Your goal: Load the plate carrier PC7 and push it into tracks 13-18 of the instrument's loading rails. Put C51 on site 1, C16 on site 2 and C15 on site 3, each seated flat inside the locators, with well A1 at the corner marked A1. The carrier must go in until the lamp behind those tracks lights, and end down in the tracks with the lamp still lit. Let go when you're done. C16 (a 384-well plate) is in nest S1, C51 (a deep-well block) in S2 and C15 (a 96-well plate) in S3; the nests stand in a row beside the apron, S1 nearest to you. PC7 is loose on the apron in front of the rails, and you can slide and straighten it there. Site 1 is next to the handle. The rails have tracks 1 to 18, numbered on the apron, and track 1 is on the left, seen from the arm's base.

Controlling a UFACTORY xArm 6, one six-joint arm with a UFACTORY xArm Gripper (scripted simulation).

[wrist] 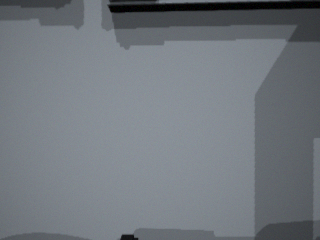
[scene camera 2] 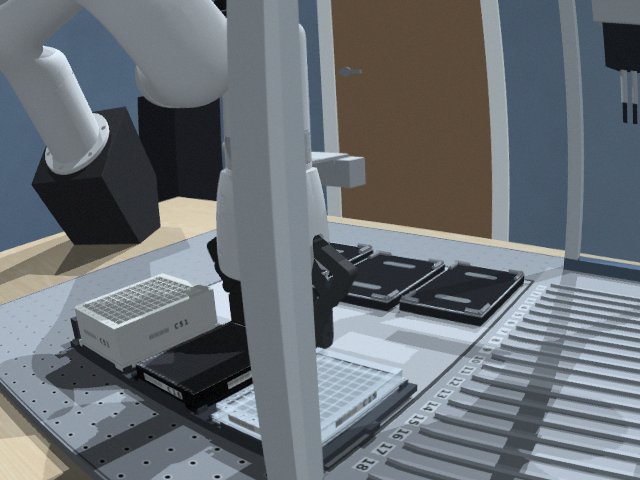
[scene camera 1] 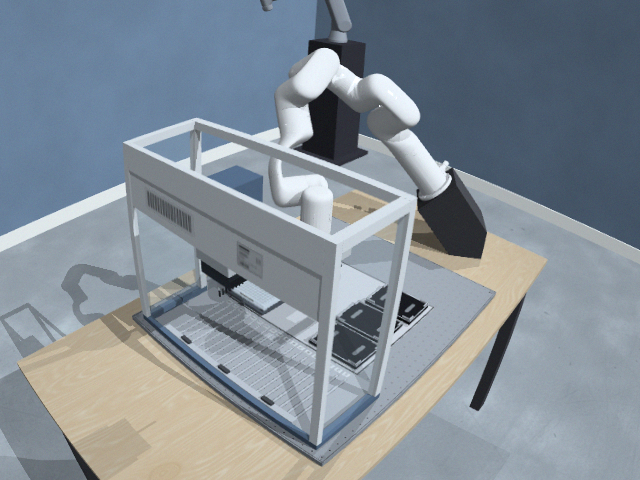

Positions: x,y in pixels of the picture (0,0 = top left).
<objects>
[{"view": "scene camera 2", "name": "black 384-well plate C16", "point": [206,369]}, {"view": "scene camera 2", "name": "black carrier PC7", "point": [203,417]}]
</objects>
